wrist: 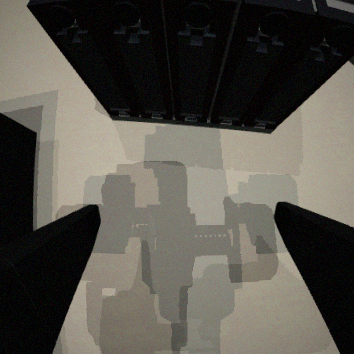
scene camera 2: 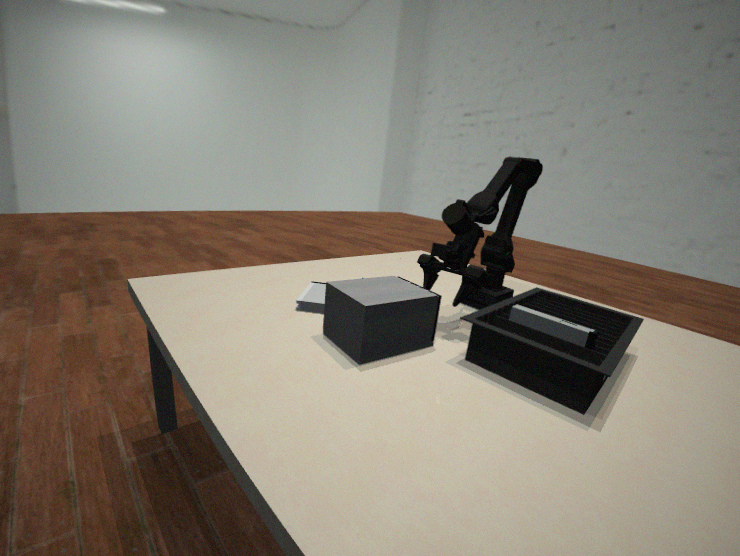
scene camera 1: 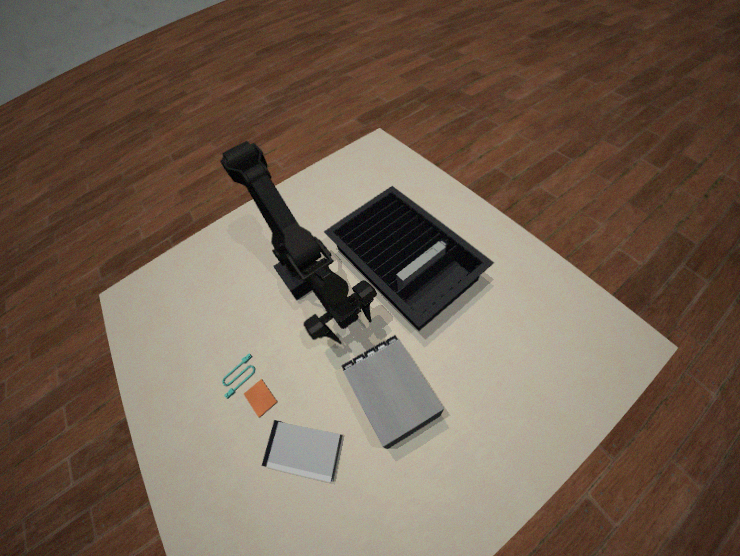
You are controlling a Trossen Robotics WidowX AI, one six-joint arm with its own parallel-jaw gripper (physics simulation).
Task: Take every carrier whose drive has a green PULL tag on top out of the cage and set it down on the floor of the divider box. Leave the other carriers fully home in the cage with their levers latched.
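Where they show: gripper, fingertip midpoint: [wrist: 188,211] [scene camera 1: 355,332]; arm's base at its link origin: [scene camera 2: 492,286].
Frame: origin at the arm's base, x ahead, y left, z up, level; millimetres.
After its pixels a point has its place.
Note:
The grey cage [scene camera 1: 394,394] {x 485, y 9, z 58 mm} [scene camera 2: 382,322] {x 527, y 79, z 20 mm} stands on the table. In the wrist view, its dark front holds several carriers [wrist: 197,75] {x 366, y 19, z 12 mm} side by side, with their levers appearing folded flat. The drive tops are hidden inside the cage, and no green PULL tag shows. The black divider box [scene camera 1: 442,225] {x 181, y 409, z 31 mm} [scene camera 2: 526,370] {x 357, y 296, z -26 mm} stands beside the cage. A light-grey block [scene camera 1: 421,263] {x 255, y 269, z 49 mm} [scene camera 2: 553,325] {x 260, y 290, z 40 mm}, probably a carrier or drive, is upright in it, next to the wide compartment. My gripper [scene camera 1: 354,331] {x 293, y 25, z 8 mm} [scene camera 2: 441,295] {x 293, y 25, z 8 mm} [wrist: 188,211] {x 293, y 25, z 8 mm} is open and empty, above the table in front of the cage's carrier side.
A flat light-grey slab [scene camera 1: 305,451] {x 454, y -231, z -34 mm} [scene camera 2: 311,295] {x 488, y -230, z -34 mm} with a dark edge lies beside the cage. An orange square [scene camera 1: 260,398] {x 270, y -276, z -55 mm} and a coiled teal cable [scene camera 1: 229,393] {x 208, y -345, z -54 mm} lie farther along that side. The divider box's raised walls stand close to the arm's other side.

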